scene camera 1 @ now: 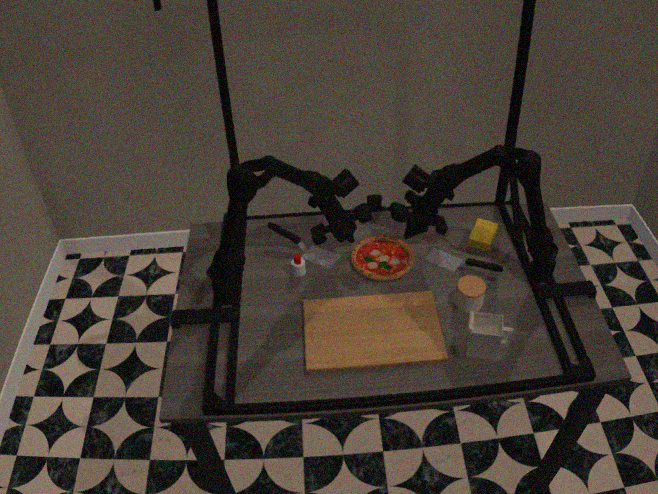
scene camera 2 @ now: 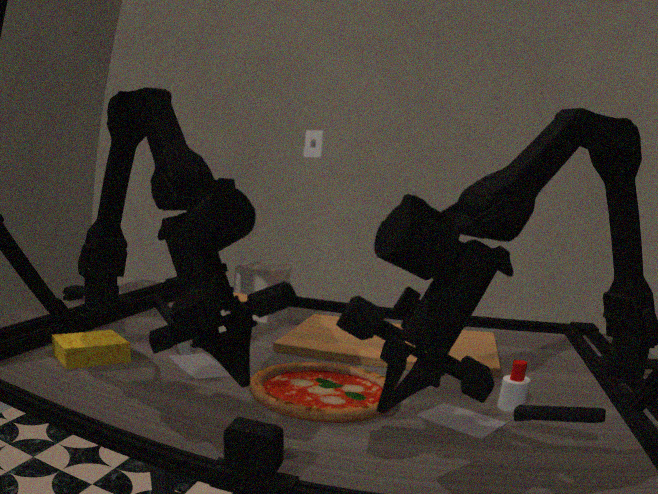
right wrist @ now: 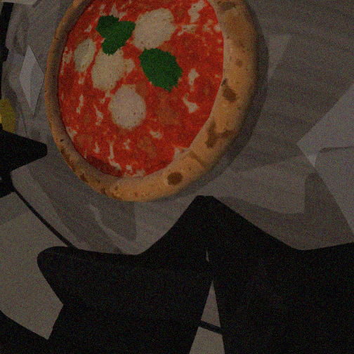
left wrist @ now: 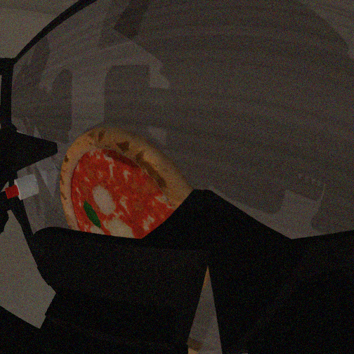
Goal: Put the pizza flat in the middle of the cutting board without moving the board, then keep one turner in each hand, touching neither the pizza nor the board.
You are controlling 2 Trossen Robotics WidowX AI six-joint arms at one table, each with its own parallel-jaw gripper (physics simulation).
Labels:
pizza: scene camera 1; scene camera 2 322,392; right wrist 140,107; left wrist
pitcher: scene camera 1; scene camera 2; not seen in the right wrist view (out of frame); not seen in the left wrist view (out of frame)
same spot on pitcher: (scene camera 1: pixel 485 334) = (scene camera 2: pixel 273 265)
same spot on pizza: (left wrist: pixel 113 182) = (scene camera 1: pixel 379 247)

